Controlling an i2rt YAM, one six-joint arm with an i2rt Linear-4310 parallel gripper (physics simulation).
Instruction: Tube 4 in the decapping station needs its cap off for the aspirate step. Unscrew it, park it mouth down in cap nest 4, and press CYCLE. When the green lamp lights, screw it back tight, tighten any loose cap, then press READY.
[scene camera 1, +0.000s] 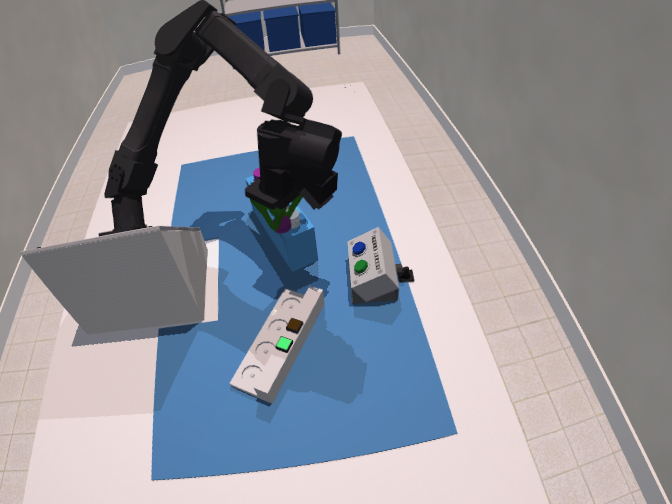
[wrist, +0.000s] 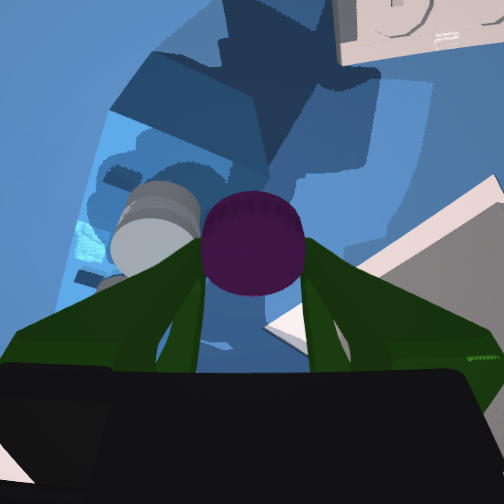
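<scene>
My gripper (scene camera 1: 277, 215) hangs over the blue decapping station (scene camera 1: 287, 241), its green fingers shut on a magenta cap (scene camera 1: 283, 225). In the wrist view the cap (wrist: 253, 243) sits squeezed between the two fingertips of the gripper (wrist: 253, 250). A grey tube (wrist: 155, 230) with a bare top stands just left of the cap, also visible in the scene view (scene camera 1: 294, 219). I cannot tell whether the cap touches any tube. Another magenta cap (scene camera 1: 256, 173) shows behind the wrist. The white cap nest tray (scene camera 1: 277, 344) holds no cap in its round nests, and its green lamp (scene camera 1: 283, 343) is lit.
A brown unlit lamp (scene camera 1: 294, 324) sits next to the green one. The grey button box (scene camera 1: 371, 265) carries a blue button (scene camera 1: 358, 247) and a green button (scene camera 1: 360, 266). A large grey panel (scene camera 1: 124, 276) stands at the left. Blue bins (scene camera 1: 282, 24) sit on a far shelf.
</scene>
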